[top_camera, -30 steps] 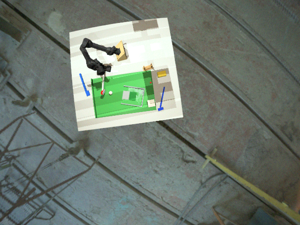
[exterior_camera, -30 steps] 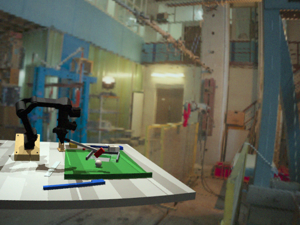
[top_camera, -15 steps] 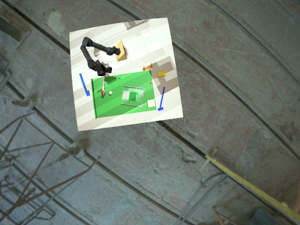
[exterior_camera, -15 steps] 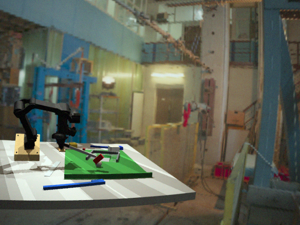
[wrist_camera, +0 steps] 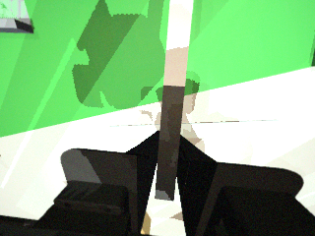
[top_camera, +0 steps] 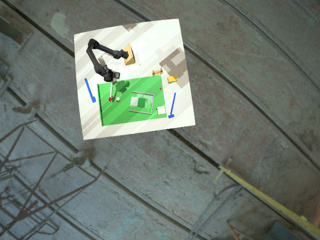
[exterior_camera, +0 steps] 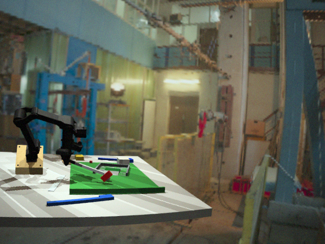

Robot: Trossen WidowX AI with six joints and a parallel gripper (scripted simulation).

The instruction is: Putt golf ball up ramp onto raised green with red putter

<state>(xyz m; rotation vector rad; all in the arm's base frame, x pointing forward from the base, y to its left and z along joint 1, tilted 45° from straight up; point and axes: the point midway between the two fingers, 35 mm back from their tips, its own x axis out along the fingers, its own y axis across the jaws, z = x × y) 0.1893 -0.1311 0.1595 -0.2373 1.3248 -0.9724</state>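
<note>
The red putter is 11 cm ahead of my gripper tip, 5 cm to the right of it and 1 cm below it. From my gripper tip the other things lie so: golf ball 22 cm ahead, 4 cm to the right, 7 cm below; then wooden stand 7 cm ahead, 47 cm to the left, 5 cm below; then small red marker 25 cm ahead, 45 cm to the left, 8 cm below.
</note>
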